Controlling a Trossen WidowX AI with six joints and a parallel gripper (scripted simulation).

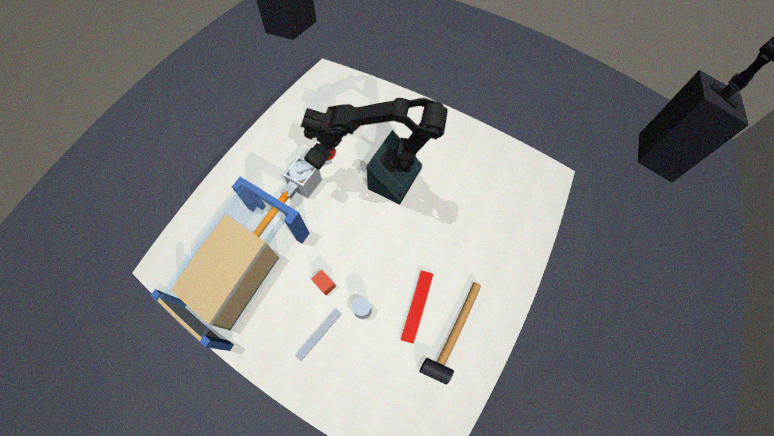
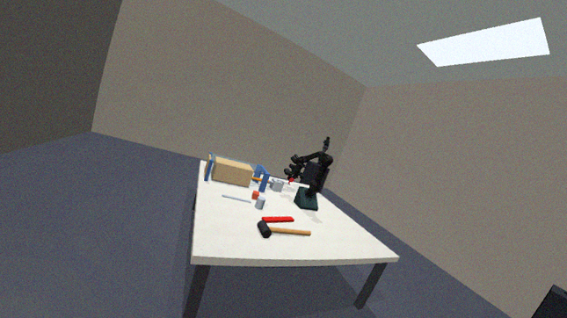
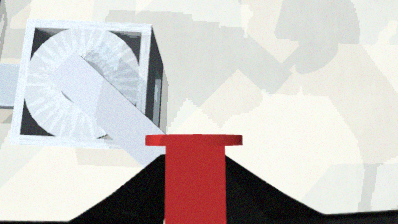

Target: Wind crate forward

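My gripper tip is 3 cm short of the winch handle, 1 cm to the left of it and 3 cm above it. From my gripper tip the other things lie so: grey winch 6 cm ahead, 6 cm to the right, 10 cm below; blue frame post 24 cm ahead, 5 cm to the right, 3 cm below; red knob 2 cm to the left.
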